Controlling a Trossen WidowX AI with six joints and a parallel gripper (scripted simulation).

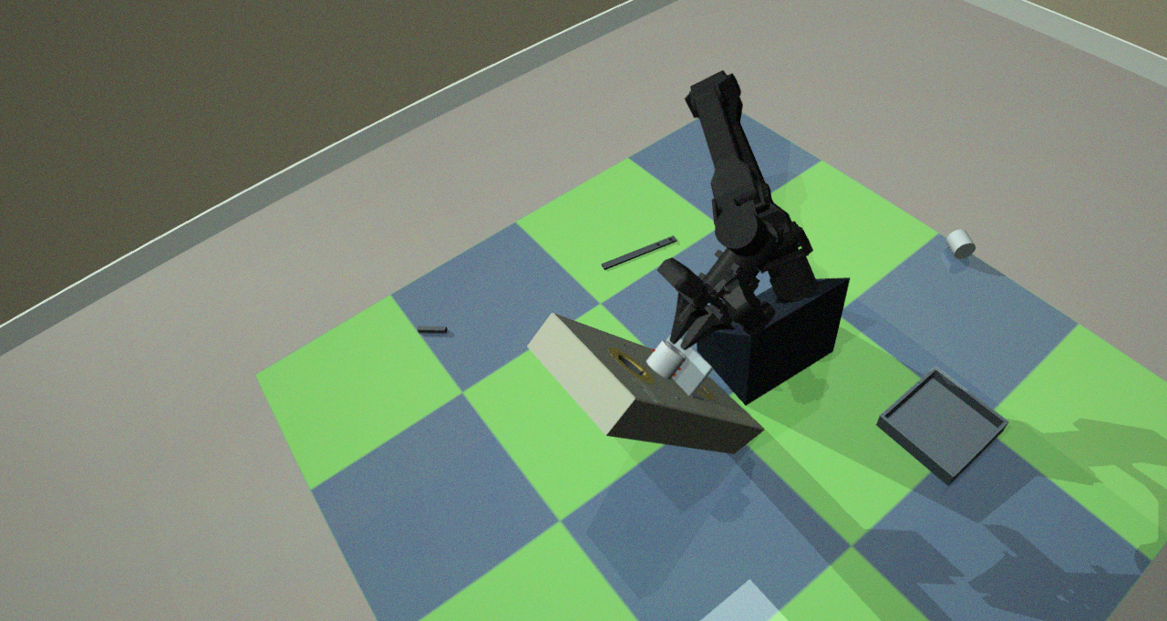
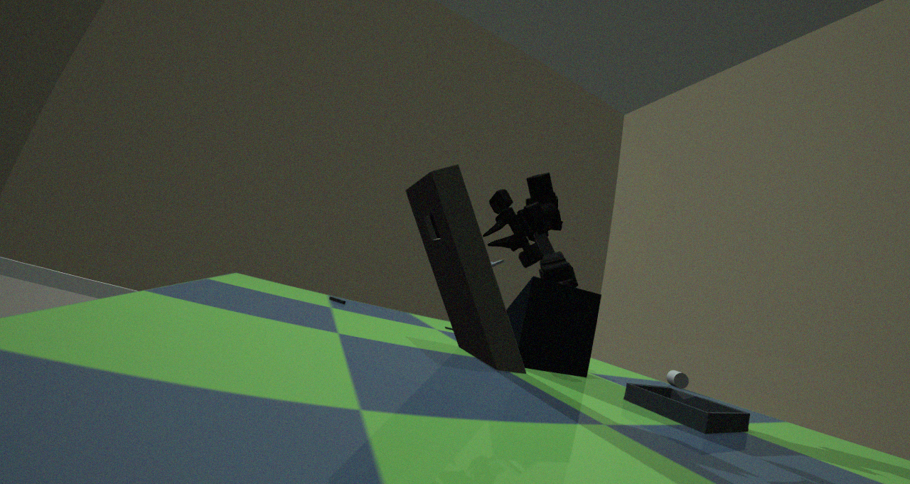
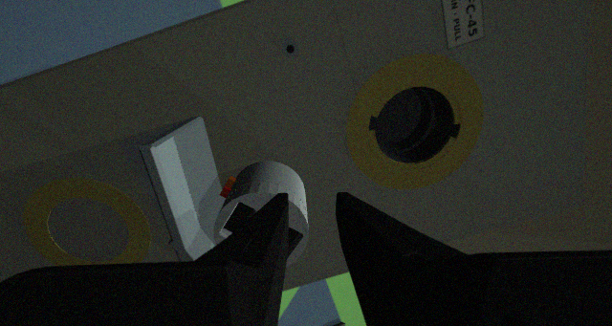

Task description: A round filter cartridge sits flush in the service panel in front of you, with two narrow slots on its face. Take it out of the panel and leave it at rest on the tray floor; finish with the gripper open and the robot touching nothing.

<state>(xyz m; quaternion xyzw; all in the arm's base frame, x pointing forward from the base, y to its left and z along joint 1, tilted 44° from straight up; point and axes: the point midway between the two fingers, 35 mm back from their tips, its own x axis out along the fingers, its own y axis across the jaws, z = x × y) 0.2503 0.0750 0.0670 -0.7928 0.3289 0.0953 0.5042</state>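
Now: the grey round filter cartridge 4 cm below my gripper tip, 1 cm to the right of it and 1 cm ahead of it. From my gripper tip the other things lie so: dark tray (35 cm behind, 27 cm to the left, 25 cm below); then pale grey flap (8 cm below, 1 cm behind); then short black piece (49 cm to the right, 25 cm below, 24 cm ahead).
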